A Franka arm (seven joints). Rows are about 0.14 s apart.
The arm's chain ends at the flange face. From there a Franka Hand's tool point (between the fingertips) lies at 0.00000 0.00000 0.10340 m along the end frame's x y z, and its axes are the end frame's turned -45 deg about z.
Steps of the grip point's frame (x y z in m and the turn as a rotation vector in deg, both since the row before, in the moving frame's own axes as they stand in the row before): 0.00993, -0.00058, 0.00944, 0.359, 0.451, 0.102; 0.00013, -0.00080, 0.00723, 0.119, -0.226, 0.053; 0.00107, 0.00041, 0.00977, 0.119, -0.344, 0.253; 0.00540, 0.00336, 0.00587, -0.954, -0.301, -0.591; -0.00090, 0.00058, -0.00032, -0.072, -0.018, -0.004; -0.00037, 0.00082, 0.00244, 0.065, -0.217, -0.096; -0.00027, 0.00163, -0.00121, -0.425, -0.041, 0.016; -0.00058, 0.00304, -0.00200, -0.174, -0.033, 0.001; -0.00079, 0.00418, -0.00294, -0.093, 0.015, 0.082
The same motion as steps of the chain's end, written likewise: 0.00649, -0.00640, 0.00945, 0.573, 0.065, 0.102; -0.00003, -0.00079, 0.00723, -0.076, -0.244, 0.053; 0.00164, -0.00075, 0.00977, -0.159, -0.327, 0.253; 0.00535, -0.00304, 0.00589, -0.887, 0.462, -0.591; -0.00030, 0.00093, -0.00032, -0.064, 0.038, -0.004; 0.00068, 0.00065, 0.00244, -0.107, -0.199, -0.096; 0.00047, 0.00075, -0.00121, -0.330, 0.272, 0.016; 0.00156, 0.00230, -0.00200, -0.146, 0.100, 0.001; 0.00226, 0.00341, -0.00294, -0.055, 0.076, 0.082
